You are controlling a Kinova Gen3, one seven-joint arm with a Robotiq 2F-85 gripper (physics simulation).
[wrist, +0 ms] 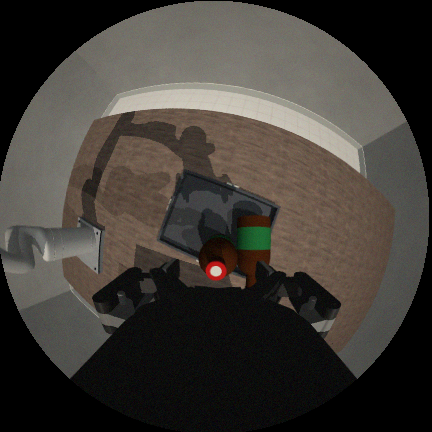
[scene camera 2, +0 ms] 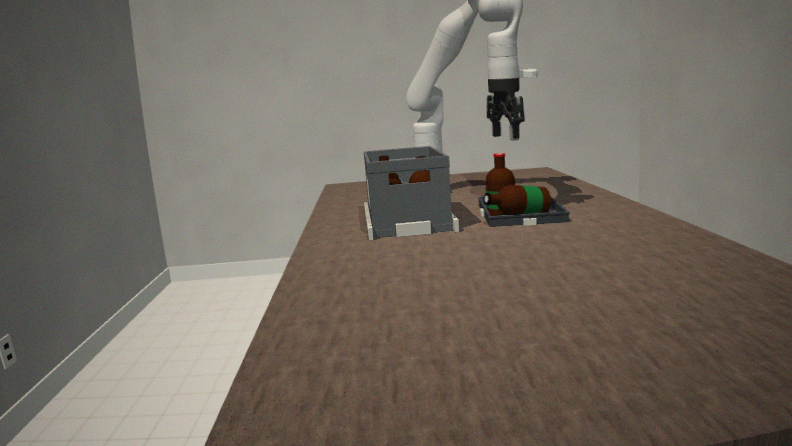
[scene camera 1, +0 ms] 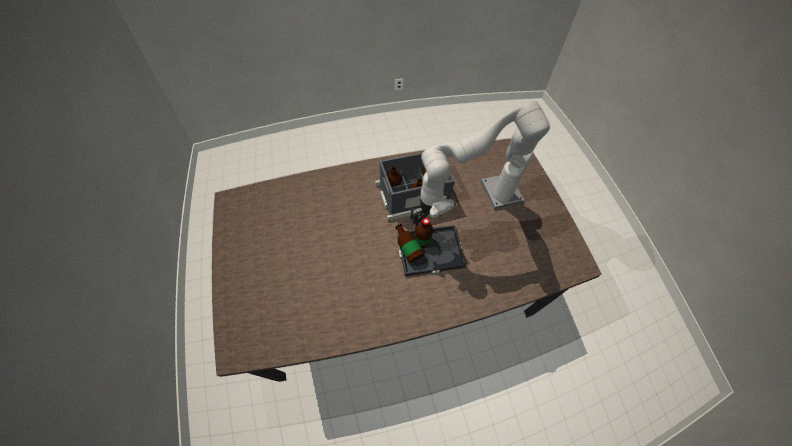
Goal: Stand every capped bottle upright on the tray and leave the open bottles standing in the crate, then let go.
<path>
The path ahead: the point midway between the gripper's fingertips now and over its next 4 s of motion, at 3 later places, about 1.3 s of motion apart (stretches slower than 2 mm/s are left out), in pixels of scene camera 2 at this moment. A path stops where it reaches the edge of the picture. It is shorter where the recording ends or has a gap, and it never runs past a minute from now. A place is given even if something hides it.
My gripper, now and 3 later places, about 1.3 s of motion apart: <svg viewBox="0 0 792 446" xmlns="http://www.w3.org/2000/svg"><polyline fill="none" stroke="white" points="505,138 507,196 505,190 503,117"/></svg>
</path>
